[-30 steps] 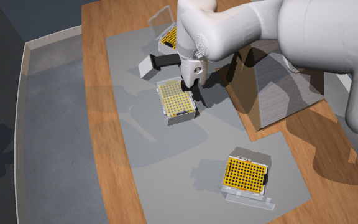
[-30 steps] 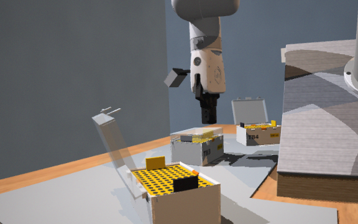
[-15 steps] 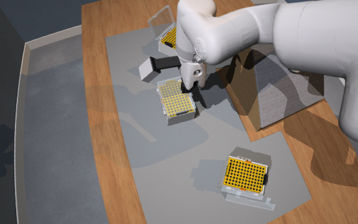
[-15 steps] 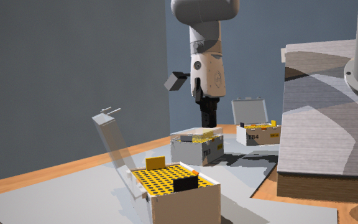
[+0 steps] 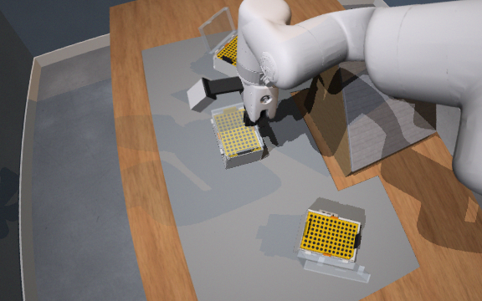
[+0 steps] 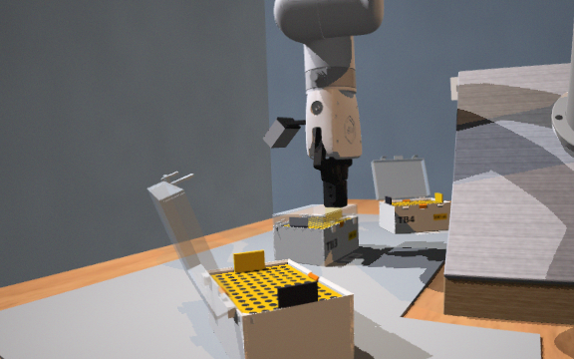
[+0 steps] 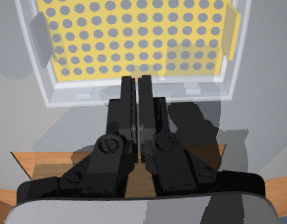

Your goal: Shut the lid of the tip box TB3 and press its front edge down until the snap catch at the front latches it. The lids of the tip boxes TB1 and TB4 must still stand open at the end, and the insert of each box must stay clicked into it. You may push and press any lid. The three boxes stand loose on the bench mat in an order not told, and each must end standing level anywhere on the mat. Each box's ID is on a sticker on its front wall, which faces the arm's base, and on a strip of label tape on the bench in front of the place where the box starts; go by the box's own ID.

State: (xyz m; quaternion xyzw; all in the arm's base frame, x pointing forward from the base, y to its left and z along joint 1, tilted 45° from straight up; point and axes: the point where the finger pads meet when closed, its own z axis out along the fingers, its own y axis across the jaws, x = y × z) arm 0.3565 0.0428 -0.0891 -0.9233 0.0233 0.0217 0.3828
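The yellow insert is 40 mm below my hand and 30 mm ahead of it. Round my hand: tip box TB4 (260 mm to the right, 60 mm behind, 30 mm below); tip box TB3 (50 mm below, 30 mm ahead).
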